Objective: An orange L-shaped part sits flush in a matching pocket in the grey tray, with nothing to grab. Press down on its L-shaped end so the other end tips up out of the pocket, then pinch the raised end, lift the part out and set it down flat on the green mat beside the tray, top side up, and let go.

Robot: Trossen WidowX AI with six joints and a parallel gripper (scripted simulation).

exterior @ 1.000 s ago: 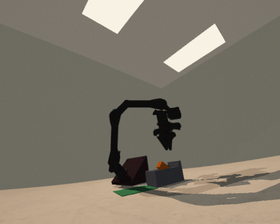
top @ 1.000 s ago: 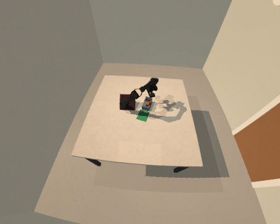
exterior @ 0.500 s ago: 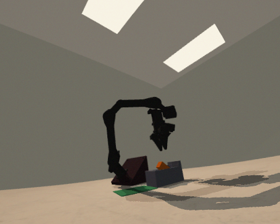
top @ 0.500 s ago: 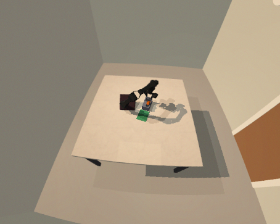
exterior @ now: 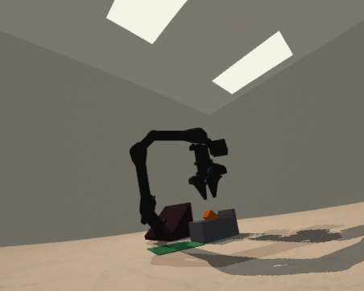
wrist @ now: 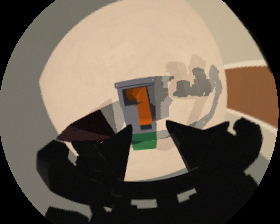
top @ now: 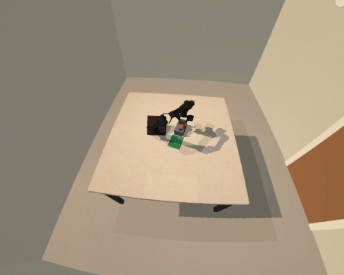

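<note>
Now: gripper tip 100 mm above the orange L-shaped part, 30 mm to the right of it and 10 mm past it. Round my gripper tip: green mat 150 mm below, 140 mm to the right, 60 mm behind.
</note>
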